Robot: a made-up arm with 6 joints. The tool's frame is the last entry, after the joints.
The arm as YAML. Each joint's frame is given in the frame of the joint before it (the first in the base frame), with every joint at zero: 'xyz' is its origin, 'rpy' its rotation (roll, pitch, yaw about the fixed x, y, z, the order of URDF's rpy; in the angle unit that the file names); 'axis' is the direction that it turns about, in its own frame. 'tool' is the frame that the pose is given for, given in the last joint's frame.
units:
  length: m
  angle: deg
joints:
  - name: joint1
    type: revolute
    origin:
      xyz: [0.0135, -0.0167, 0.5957]
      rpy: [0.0, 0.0, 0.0]
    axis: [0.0, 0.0, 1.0]
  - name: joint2
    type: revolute
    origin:
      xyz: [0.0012, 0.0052, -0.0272]
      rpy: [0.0, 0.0, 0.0]
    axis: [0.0, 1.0, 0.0]
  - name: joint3
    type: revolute
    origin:
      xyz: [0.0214, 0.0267, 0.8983]
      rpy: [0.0, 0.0, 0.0]
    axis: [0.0, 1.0, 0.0]
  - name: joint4
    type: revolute
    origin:
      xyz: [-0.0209, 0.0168, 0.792]
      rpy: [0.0, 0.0, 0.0]
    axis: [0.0, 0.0, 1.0]
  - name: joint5
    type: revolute
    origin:
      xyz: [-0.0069, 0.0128, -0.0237]
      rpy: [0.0, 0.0, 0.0]
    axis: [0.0, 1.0, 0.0]
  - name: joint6
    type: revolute
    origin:
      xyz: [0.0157, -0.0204, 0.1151]
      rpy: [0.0, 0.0, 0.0]
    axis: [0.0, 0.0, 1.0]
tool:
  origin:
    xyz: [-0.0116, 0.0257, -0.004]
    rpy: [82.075, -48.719, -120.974]
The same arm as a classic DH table. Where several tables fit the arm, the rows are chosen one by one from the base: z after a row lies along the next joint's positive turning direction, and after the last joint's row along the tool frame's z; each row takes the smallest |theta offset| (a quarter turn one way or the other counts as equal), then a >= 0, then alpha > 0; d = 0 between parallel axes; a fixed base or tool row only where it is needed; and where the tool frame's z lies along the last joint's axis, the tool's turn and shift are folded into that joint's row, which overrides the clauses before.
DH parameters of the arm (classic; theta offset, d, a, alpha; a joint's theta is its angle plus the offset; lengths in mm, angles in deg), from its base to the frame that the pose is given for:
base (fixed): -51.05 0 21.5 0
joint1: 51.05 568.5 1.2 -90
joint2: -88.64 0 898.6 0
joint3: 88.64 48.7 -20.9 90
joint4: 0 768.3 -6.9 -90
joint5: 0 -7.6 15.7 90
joint6: 53.05 108.8 13.6 -84.78
tool (fixed): -131.01 24.8 0 0

